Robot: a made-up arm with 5 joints.
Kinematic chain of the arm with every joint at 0, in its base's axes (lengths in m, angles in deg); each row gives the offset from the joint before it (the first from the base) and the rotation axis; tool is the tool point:
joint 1: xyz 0 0 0.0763 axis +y
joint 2: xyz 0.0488 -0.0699 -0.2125 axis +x
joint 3: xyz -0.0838 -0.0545 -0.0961 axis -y
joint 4: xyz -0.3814 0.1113 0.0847 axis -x
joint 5: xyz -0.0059 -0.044 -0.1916 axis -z
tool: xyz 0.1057 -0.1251 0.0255
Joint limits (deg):
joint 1: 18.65..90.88
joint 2: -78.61..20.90
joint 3: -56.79..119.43
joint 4: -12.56..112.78
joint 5: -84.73..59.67
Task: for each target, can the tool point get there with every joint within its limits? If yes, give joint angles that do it. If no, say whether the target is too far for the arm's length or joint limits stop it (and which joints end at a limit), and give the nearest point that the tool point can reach.
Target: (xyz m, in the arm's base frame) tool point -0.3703 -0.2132 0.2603
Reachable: yes | joints 56.55 -17.94 -23.88 0.79 15.14
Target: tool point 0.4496 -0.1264 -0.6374
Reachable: no: joint limits stop it (at a limit: joint 1, joint 3, joint 4, joint 5) | nearest point 0.0676 -0.1453 -0.6214 | short by 0.383 m
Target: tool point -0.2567 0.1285 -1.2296
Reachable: no: too far | nearest point -0.3011 0.0157 -0.6958 | short by 0.547 m
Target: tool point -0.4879 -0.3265 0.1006
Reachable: yes | joints 64.82 -21.14 69.21 56.21 -12.85
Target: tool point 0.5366 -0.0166 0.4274
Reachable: no: joint limits stop it (at a limit: joint 1, joint 4, joint 5) | nearest point 0.2100 -0.0399 0.3070 | short by 0.349 m
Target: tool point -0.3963 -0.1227 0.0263
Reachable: yes | joints 36.69 6.32 -27.54 -0.95 -22.51
